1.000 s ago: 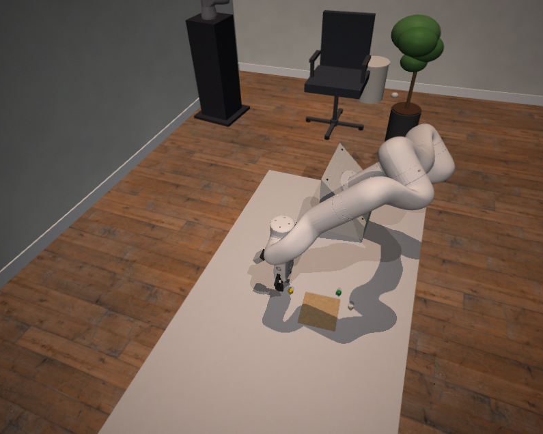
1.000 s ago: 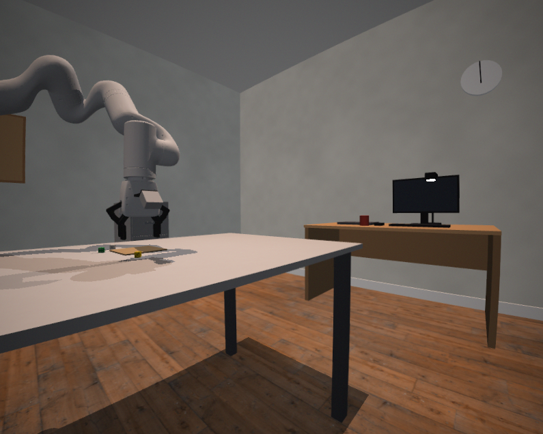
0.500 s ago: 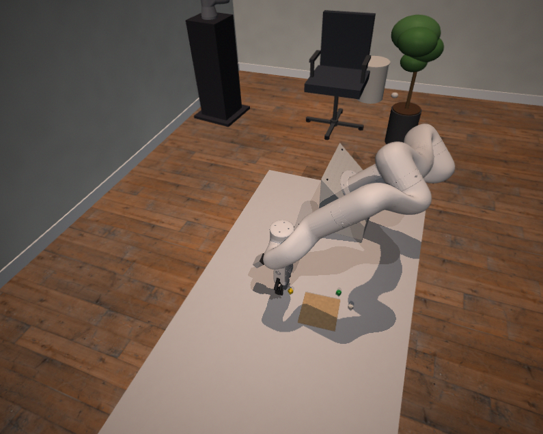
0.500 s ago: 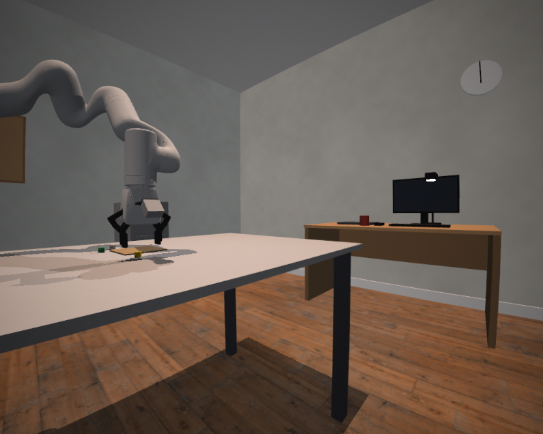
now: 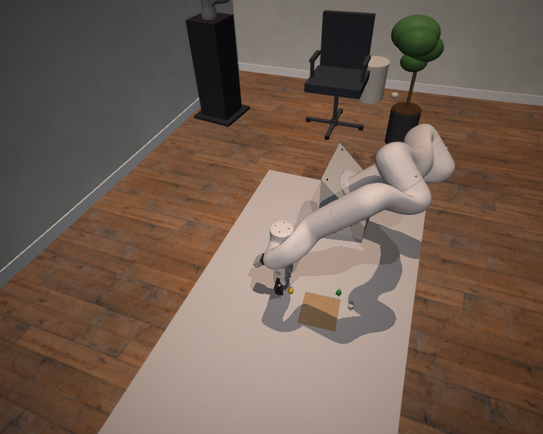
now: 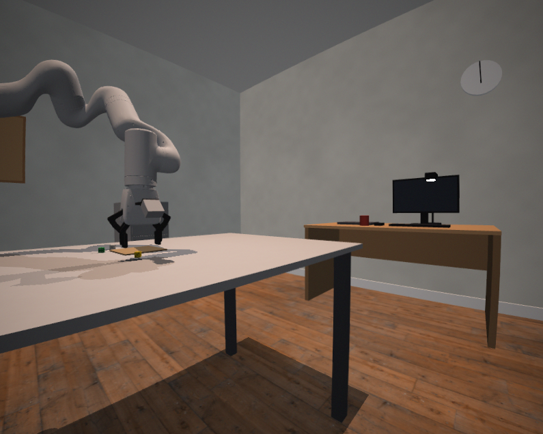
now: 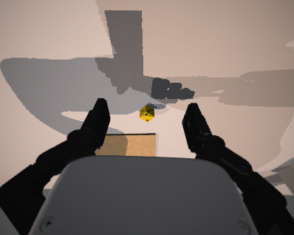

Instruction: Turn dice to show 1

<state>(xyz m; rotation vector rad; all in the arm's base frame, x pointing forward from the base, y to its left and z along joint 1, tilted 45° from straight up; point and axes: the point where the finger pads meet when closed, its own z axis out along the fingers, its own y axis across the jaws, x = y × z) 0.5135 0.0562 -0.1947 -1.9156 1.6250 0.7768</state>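
My hand is 10 mm past the yellow die, 30 mm to the right of it and 40 mm above it. Round my hand: mat (20 mm ahead, 170 mm to the left, 40 mm below); then white die (40 mm behind, 270 mm to the left, 40 mm below); then green die (90 mm behind, 200 mm to the left, 40 mm below).
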